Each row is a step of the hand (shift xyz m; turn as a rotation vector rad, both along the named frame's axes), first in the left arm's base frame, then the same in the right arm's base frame.
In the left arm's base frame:
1: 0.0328 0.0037 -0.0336 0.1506 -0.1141 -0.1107
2: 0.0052 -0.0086 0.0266 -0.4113 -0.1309 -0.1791
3: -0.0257 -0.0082 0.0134 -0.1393 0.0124 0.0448
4: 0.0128 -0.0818 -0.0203 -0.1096 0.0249 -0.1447
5: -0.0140 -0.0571 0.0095 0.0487 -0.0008 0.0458
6: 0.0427 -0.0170 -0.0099 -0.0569 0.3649 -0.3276
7: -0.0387 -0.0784 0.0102 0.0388 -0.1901 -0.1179
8: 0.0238 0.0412 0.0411 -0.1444 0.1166 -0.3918
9: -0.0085 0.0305 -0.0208 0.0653 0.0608 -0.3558
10: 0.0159 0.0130 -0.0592 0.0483 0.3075 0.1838
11: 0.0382 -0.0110 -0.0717 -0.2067 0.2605 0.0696
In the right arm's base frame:
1: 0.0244 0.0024 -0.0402 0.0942 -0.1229 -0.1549
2: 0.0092 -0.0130 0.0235 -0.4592 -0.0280 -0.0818
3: -0.0231 -0.0052 0.0186 -0.1197 0.0310 0.0792
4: -0.0096 -0.0791 -0.0303 -0.1319 0.0643 -0.1098
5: -0.0231 -0.0544 0.0074 0.0565 -0.0160 0.0319
6: 0.0348 -0.0229 -0.0218 -0.0520 0.4113 -0.2680
7: -0.0509 -0.0707 0.0123 -0.0296 -0.1756 -0.1408
8: 0.0406 0.0301 0.0375 -0.2018 0.1944 -0.3308
9: -0.0064 0.0341 -0.0151 -0.0059 0.0971 -0.3537
10: 0.0044 0.0181 -0.0598 0.1520 0.2649 0.1934
11: 0.0178 -0.0076 -0.0797 -0.1263 0.2813 0.1427

